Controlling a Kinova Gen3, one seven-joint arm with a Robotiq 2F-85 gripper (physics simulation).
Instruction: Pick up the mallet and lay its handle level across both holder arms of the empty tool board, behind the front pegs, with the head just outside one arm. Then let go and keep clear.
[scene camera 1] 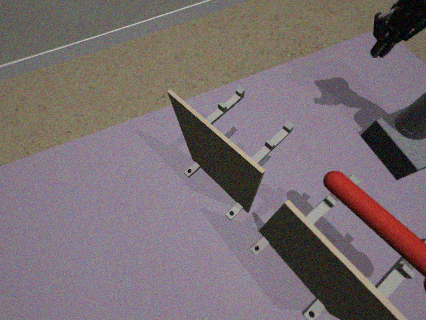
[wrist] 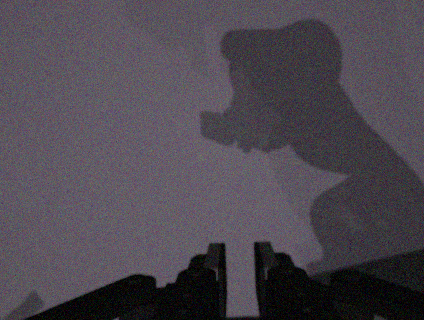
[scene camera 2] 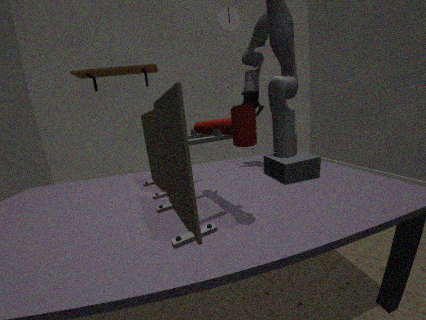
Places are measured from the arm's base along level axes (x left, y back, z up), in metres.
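Where they show: gripper, fingertip midpoint: (scene camera 1: 376,55) (wrist: 240,265); arm's base, link origin: (scene camera 1: 412,125) (scene camera 2: 284,154).
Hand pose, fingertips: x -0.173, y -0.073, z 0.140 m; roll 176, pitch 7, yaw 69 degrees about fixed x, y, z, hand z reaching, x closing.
Each offset is from my fingertips to the top centre of the thing. "spot": to the spot under its first point. Level surfaces: height alone.
The mallet's red handle @(spot: dx +0.305, dy -0.300, dz +0.036 m) (scene camera 1: 377,217) (scene camera 2: 214,126) lies about level across both holder arms of the nearer tool board (scene camera 1: 322,267) (scene camera 2: 172,155), between the rear and front pegs where these show. Its red head @(dx +0.447, dy -0.260, dz +0.056 m) (scene camera 2: 244,125) is just outside one arm; in scene camera 1 it is almost wholly cut off. The other tool board (scene camera 1: 215,155) has bare holder arms (scene camera 1: 227,105) (scene camera 1: 272,144). My gripper (scene camera 1: 380,53) (wrist: 240,265) is high above the table, apart from the mallet, its fingers nearly together with a narrow, empty gap. The head partly hides it in scene camera 2.
The robot's base block (scene camera 1: 392,150) (scene camera 2: 292,168) stands on the purple table @(dz -0.230 m) (scene camera 1: 100,240) (scene camera 2: 90,260), on the side that the holder arms point to. A brown wall shelf (scene camera 2: 115,71) hangs in the background. The arm's shadow (wrist: 290,90) falls on the table under the gripper.
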